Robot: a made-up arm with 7 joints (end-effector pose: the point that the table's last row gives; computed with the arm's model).
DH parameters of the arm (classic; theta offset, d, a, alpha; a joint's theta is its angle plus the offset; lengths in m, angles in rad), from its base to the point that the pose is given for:
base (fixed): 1.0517 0 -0.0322 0
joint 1: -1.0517 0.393 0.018 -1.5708
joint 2: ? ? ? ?
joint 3: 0 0.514 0.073 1.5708
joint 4: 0 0.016 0.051 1.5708
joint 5: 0 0.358 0.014 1.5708
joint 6: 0 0.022 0.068 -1.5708
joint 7: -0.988 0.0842 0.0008 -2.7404
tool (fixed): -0.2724 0.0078 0 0
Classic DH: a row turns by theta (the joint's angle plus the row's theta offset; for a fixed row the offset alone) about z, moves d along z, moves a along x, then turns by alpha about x.
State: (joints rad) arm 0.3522 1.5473 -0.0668 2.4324 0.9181 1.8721 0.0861
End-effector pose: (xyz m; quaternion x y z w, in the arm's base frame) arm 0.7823 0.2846 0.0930 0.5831 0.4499 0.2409 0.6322
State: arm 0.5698 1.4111 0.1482 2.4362 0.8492 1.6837 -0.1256
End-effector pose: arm 0.7031 0.5256 0.2181 0.5898 0.3662 0.4668 0.5478
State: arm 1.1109 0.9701 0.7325 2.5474 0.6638 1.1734 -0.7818
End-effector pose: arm 0.2062 0.8476 0.7456 0.5541 -0.0490 0.8303 0.0335
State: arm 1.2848 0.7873 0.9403 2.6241 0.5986 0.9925 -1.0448
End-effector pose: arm 0.0223 0.7732 0.9605 -0.5245 0.2524 -0.7954 0.1689
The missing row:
joint 2: 0 -0.021 -0.005 1.5708
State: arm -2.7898 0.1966 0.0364 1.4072 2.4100 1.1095 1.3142
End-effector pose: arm -0.6201 -0.2337 0.8009 -0.3217 0.8299 0.1392 0.4341
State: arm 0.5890 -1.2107 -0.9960 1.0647 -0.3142 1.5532 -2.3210
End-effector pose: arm 0.0552 -0.4554 0.7058 -0.1861 -0.1075 0.9591 0.1844
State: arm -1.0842 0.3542 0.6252 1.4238 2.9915 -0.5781 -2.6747
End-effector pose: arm 0.4014 -0.4002 0.6351 0.1287 -0.2342 -0.0432 0.9627
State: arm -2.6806 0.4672 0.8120 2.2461 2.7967 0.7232 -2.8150
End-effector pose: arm -0.5046 -0.5398 1.0053 -0.8426 -0.3591 -0.1727 0.3623
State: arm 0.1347 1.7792 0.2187 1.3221 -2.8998 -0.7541 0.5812
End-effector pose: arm 0.2591 0.0715 -0.0704 -0.5130 -0.0385 -0.8468 0.1355
